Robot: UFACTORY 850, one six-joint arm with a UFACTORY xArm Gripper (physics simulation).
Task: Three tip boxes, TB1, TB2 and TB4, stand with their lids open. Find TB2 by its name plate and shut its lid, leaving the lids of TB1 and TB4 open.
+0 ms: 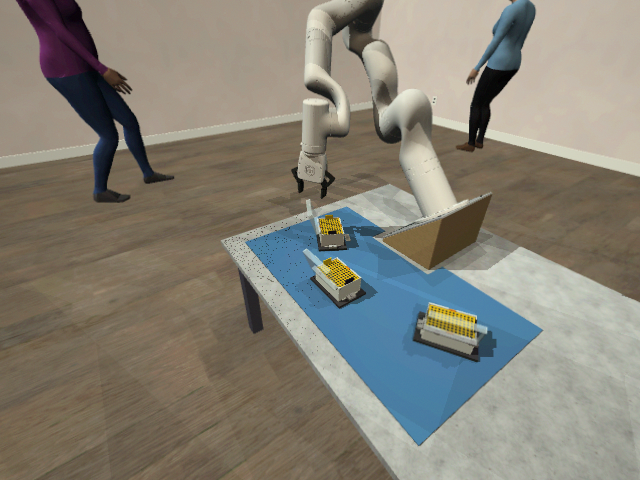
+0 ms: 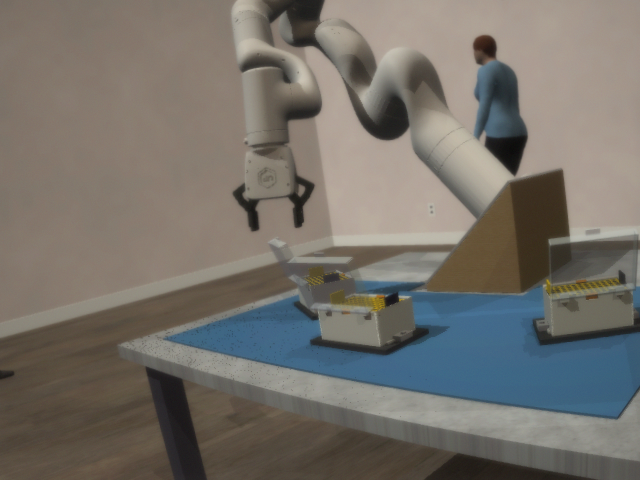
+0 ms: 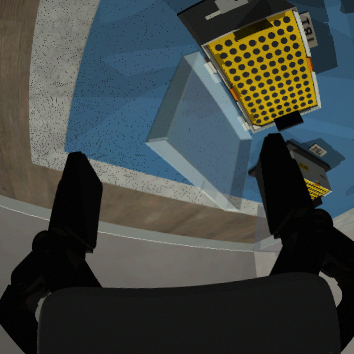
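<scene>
On a blue mat, [image 1: 384,324] and [image 2: 481,347] are the same spot.
</scene>
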